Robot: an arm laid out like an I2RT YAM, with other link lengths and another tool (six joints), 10 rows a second.
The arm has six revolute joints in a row. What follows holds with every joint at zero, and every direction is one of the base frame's.
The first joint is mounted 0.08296 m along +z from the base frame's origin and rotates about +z.
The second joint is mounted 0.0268 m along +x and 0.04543 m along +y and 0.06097 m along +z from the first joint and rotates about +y.
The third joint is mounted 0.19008 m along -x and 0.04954 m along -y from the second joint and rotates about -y.
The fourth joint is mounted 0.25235 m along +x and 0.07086 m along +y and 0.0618 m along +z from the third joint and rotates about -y.
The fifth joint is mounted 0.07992 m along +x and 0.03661 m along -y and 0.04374 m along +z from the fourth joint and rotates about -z.
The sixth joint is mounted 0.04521 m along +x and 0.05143 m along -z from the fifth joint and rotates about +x.
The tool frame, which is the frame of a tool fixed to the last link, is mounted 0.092 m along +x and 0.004 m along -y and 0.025 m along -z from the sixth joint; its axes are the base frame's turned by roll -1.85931, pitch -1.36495 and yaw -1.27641 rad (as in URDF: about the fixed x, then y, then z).
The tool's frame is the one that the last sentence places.
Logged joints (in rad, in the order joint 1, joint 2, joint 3, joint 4, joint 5, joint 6), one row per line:
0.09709 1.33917 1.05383 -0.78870 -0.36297 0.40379
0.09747 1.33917 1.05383 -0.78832 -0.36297 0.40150
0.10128 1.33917 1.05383 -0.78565 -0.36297 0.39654
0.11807 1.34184 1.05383 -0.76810 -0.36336 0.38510
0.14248 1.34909 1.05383 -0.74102 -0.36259 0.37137
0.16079 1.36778 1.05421 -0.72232 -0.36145 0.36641
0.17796 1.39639 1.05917 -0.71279 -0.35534 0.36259
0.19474 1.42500 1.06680 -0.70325 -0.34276 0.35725
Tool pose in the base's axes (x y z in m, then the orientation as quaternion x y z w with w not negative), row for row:
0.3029 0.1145 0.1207 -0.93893 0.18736 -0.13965 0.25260
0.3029 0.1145 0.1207 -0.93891 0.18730 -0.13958 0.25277
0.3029 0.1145 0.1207 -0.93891 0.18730 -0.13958 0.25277
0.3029 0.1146 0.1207 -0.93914 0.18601 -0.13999 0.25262
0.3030 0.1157 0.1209 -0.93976 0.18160 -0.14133 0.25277
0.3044 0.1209 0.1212 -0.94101 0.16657 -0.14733 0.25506
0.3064 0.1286 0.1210 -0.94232 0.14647 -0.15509 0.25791
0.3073 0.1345 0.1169 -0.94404 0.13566 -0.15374 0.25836
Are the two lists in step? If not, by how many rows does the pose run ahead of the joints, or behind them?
The pose runs 2 rows behind the joints: the pose in row i belongs to the joints in row i - 2.
